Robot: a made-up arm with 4 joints. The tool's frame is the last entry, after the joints.
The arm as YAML. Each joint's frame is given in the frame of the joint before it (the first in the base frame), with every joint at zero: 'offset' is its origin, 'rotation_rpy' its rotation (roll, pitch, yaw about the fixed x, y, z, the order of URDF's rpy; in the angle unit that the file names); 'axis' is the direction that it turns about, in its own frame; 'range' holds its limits. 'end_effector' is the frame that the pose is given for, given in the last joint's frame.
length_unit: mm
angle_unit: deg
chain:
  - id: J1
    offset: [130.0, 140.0, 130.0]
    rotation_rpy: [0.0, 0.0, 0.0]
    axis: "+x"
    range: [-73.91, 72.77]
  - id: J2
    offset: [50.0, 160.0, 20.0]
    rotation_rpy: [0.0, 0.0, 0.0]
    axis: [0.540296, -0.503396, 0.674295]
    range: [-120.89, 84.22]
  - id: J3
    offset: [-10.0, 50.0, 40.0]
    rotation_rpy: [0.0, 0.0, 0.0]
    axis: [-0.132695, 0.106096, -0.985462]
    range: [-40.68, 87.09]
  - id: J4
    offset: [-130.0, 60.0, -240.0]
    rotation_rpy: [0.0, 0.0, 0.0]
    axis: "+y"
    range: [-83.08, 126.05]
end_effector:
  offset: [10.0, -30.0, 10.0]
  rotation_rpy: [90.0, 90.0, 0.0]
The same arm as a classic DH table. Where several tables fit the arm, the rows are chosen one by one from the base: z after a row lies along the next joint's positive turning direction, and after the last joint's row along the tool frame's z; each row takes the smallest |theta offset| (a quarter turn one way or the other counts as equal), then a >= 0, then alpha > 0; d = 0 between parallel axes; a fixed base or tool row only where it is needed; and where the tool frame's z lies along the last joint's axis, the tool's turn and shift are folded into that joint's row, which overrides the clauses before.
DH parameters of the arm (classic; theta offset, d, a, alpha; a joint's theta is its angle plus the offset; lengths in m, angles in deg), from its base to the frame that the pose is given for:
base (fixed): 90.00 0.1300 0.1400 90.00
J1: 36.74 0.2312 0.1402 -57.30
J2: -55.30 -0.1730 0.0286 142.15
J3: 46.55 0.1620 -0.0968 83.91
J4: -52.67 0.0000 0.0141 180.00
tool (fixed): -135.00 -0.0028 0.0000 0.00
Joint limits (deg, base to tool): -73.91..72.77 -120.89..84.22 -40.68..87.09 -83.08..126.05

